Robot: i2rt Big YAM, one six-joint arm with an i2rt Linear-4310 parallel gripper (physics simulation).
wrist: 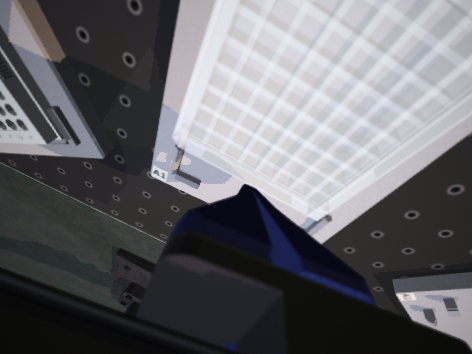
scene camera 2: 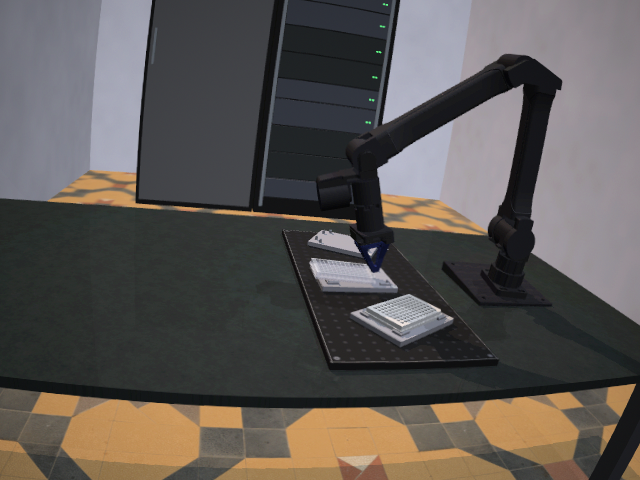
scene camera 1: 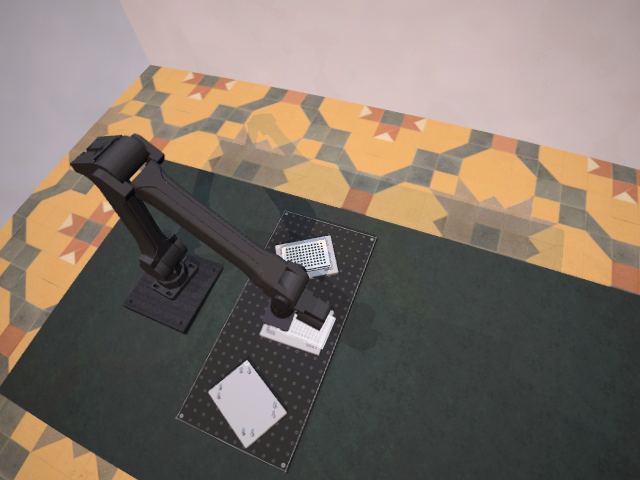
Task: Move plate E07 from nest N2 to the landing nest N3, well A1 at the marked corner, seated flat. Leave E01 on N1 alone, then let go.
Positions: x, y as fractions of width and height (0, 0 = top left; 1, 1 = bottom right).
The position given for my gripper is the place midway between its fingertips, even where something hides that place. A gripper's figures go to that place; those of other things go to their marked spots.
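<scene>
It is my gripper (scene camera 2: 0.59, 0.57) that is 105 cm from the lens. A grey nest (scene camera 2: 0.60, 0.59) is 101 cm from the lens, and a clear well plate (scene camera 2: 0.51, 0.56) is 99 cm from the lens. I see a white perforated plate (scene camera 2: 0.64, 0.65) that is 88 cm from the lens. The marked spots on the grey nest and the white perforated plate are 15 cm apart.
</scene>
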